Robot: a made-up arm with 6 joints. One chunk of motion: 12 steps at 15 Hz.
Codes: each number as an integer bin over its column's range. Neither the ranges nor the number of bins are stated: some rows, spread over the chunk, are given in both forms.
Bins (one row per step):
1: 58 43 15 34 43 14
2: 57 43 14 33 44 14
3: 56 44 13 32 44 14
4: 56 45 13 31 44 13
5: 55 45 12 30 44 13
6: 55 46 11 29 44 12
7: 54 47 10 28 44 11
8: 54 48 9 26 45 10
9: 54 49 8 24 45 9
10: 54 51 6 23 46 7
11: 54 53 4 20 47 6
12: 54 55 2 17 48 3
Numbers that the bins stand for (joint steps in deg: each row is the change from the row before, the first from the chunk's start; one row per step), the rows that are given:
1: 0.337 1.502 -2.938 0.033 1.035 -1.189
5: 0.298 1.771 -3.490 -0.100 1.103 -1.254
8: 0.286 2.176 -4.043 -0.233 1.171 -1.449
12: 0.286 3.121 -5.332 -0.533 1.376 -1.905
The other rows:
2: 0.324 1.502 -3.122 0.000 1.103 -1.189
3: 0.311 1.637 -3.306 -0.033 1.103 -1.189
4: 0.311 1.771 -3.306 -0.067 1.103 -1.254
6: 0.298 1.906 -3.675 -0.133 1.103 -1.319
7: 0.286 2.041 -3.859 -0.167 1.103 -1.384
9: 0.286 2.311 -4.227 -0.300 1.171 -1.514
10: 0.286 2.581 -4.595 -0.333 1.240 -1.644
11: 0.286 2.851 -4.963 -0.433 1.308 -1.710

